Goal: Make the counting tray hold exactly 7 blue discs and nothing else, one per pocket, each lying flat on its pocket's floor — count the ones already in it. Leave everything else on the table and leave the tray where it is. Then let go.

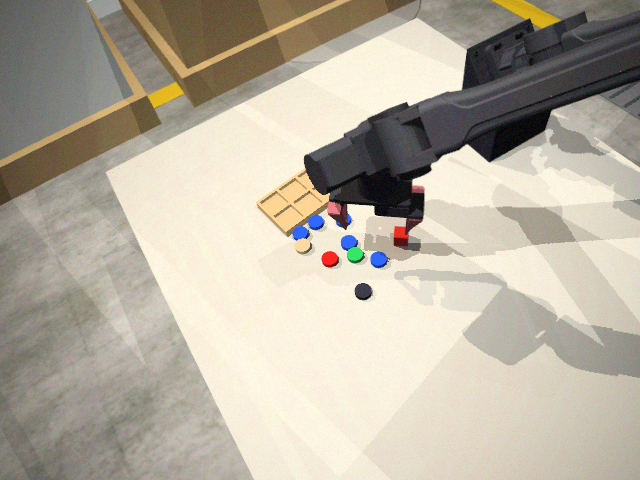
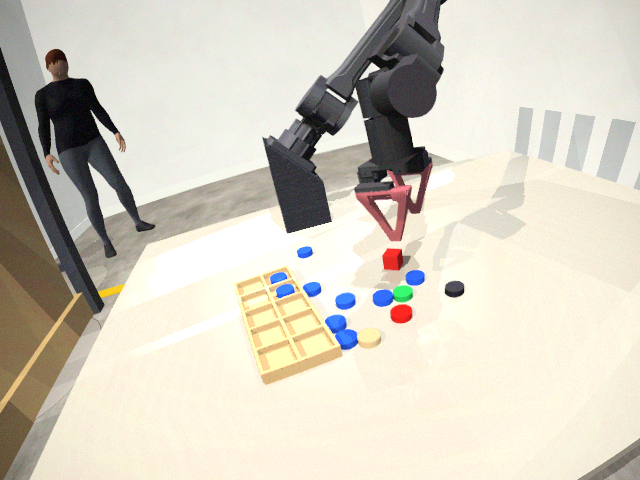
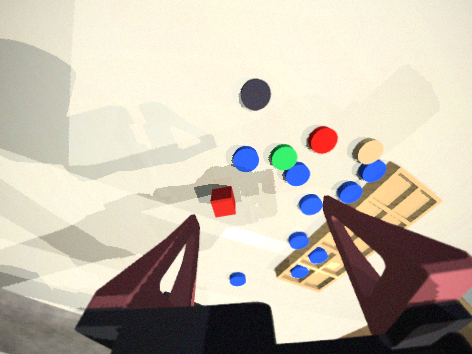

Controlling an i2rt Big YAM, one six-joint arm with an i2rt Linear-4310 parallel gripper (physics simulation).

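The wooden counting tray (image 1: pixel 272 222) (image 2: pixel 302 366) (image 3: pixel 286 265) has two columns of pockets. Two blue discs, one (image 2: pixel 278 278) (image 3: pixel 299 271) in the far end pocket and one (image 2: pixel 284 290) (image 3: pixel 318 255) in the pocket beside it in the same column, appear flat. Several loose blue discs lie on the table: one (image 2: pixel 305 252) (image 3: pixel 237 279) beyond the tray, others (image 2: pixel 311 288) (image 2: pixel 345 300) (image 2: pixel 335 323) (image 2: pixel 346 338) along its side, and two (image 2: pixel 382 298) (image 2: pixel 415 277) farther off. My gripper (image 1: pixel 376 230) (image 2: pixel 405 225) (image 3: pixel 258 211) is open and empty, above the table near the red cube.
The red cube (image 1: pixel 400 236) (image 2: pixel 392 259) (image 3: pixel 223 202) stands below my fingers. A green disc (image 2: pixel 402 293) touches or nearly touches a blue one. A red disc (image 2: pixel 401 313), a tan disc (image 2: pixel 369 337) and a black disc (image 2: pixel 454 288) lie nearby. A person (image 2: pixel 72 113) stands beyond the table.
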